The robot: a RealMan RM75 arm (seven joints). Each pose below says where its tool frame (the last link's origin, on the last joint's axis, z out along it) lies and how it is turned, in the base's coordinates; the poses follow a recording.
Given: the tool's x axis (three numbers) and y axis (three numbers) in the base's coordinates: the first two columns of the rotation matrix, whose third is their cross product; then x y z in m.
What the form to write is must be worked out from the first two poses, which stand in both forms.
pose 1, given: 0.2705 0.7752 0.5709 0.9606 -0.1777 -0.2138 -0.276 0.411 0.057
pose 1, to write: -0.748 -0.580 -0.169 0.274 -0.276 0.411 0.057
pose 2, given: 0.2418 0.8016 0.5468 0.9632 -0.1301 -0.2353 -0.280 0.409 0.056
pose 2, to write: -0.737 -0.598 -0.146 0.278 -0.280 0.409 0.056
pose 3, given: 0.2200 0.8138 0.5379 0.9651 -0.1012 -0.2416 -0.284 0.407 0.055
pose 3, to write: -0.730 -0.610 -0.136 0.279 -0.284 0.407 0.055
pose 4, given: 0.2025 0.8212 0.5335 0.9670 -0.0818 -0.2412 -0.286 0.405 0.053
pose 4, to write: -0.724 -0.618 -0.131 0.278 -0.286 0.405 0.053
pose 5, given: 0.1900 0.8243 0.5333 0.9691 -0.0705 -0.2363 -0.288 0.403 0.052
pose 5, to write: -0.720 -0.623 -0.131 0.277 -0.288 0.403 0.052
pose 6, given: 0.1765 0.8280 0.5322 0.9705 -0.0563 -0.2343 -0.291 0.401 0.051
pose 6, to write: -0.715 -0.629 -0.129 0.277 -0.291 0.401 0.051
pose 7, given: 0.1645 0.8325 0.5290 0.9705 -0.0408 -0.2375 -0.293 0.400 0.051
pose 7, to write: -0.711 -0.634 -0.124 0.278 -0.293 0.400 0.051
